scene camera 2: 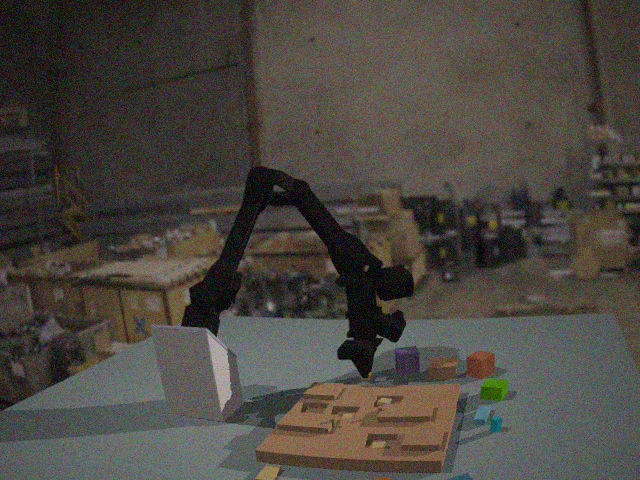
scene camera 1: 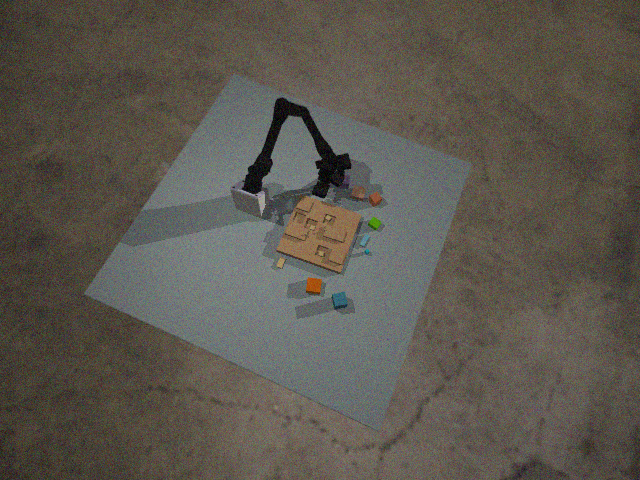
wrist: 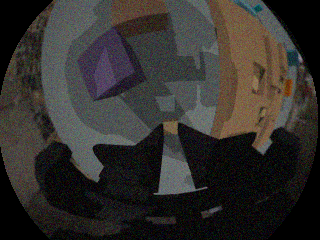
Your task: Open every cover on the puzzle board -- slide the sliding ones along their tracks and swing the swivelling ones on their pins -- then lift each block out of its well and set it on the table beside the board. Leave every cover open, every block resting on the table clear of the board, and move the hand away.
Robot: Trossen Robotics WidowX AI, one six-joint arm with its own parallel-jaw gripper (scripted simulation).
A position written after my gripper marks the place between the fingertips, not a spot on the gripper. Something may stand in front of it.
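You can see my gripper in scene camera 2 (scene camera 2: 366, 375), and my gripper is there in the wrist view too (wrist: 170, 126).
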